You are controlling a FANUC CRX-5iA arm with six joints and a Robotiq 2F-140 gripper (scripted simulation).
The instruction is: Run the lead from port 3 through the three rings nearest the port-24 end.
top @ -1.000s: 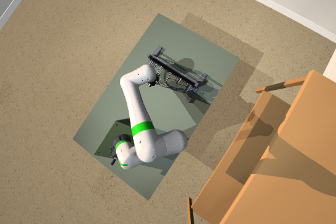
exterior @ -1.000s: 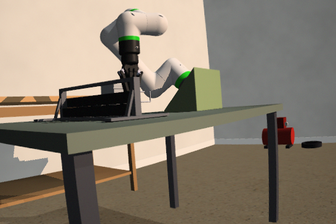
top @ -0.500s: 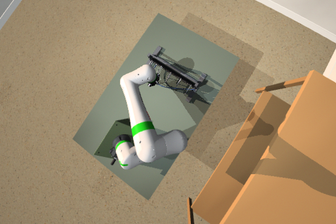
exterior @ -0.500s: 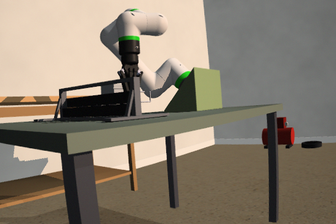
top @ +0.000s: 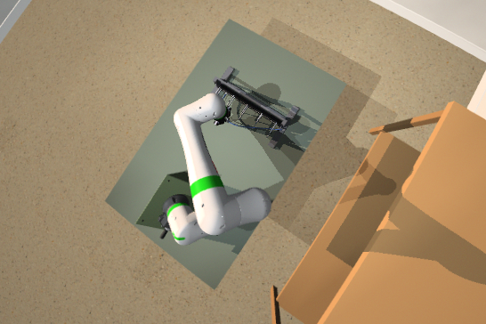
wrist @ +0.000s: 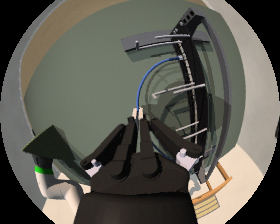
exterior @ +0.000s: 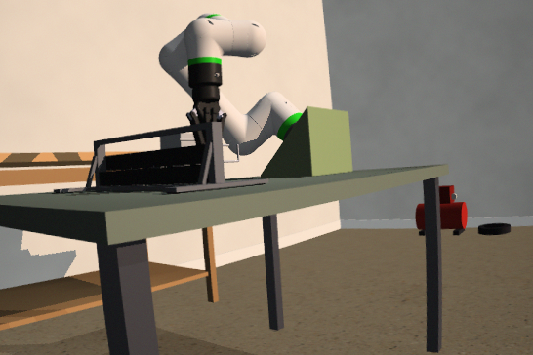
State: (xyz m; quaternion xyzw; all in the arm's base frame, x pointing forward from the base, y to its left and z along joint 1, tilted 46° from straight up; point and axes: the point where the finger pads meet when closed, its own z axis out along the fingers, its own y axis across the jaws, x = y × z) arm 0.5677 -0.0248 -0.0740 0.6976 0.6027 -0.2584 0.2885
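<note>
The dark rack is 160 mm ahead of my hand, 70 mm to the right of it and 10 mm above it.
</note>
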